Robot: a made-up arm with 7 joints.
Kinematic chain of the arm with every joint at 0, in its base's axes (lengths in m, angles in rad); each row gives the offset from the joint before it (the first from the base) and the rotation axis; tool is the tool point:
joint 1: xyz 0 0.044 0 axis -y
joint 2: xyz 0 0.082 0 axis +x
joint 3: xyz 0 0 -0.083 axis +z
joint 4: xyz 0 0 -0.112 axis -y
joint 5: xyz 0 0 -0.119 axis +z
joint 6: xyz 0 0 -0.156 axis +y
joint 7: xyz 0 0 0 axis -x
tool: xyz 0 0 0
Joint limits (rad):
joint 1: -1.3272..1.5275
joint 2: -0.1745..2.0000
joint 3: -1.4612..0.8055
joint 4: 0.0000..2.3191
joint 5: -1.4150..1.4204
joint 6: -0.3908..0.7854
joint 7: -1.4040..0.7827
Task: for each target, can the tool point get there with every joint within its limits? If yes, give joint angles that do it. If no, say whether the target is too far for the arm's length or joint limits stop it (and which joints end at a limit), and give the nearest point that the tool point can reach.
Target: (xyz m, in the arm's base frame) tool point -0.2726 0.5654 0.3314
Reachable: no: too far | nearest point -0.1859 0.4705 0.2260 | short by 0.166 m
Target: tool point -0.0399 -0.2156 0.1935
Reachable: no: joint limits stop it (at a limit: joint 1, joint 2) | nearest point 0.0453 -0.1024 0.1193 | short by 0.160 m
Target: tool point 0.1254 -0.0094 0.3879
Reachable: no: joint limits stop it (at a limit: joint 1, joint 2) | nearest point 0.1478 0.0248 0.2546 | short by 0.139 m
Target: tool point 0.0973 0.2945 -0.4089
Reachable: yes | joints 0.0440 0.6606 -0.9882 0.5510 -0.9615 0.2527 -1.0435
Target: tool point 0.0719 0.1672 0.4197
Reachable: no: joint limits stop it (at a limit: joint 2, joint 3) | nearest point 0.0540 0.2111 0.3151 | short by 0.115 m
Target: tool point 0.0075 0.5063 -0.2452
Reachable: yes | joints -0.5794 1.1681 -0.2502 0.5556 -1.0533 0.0493 -0.6531
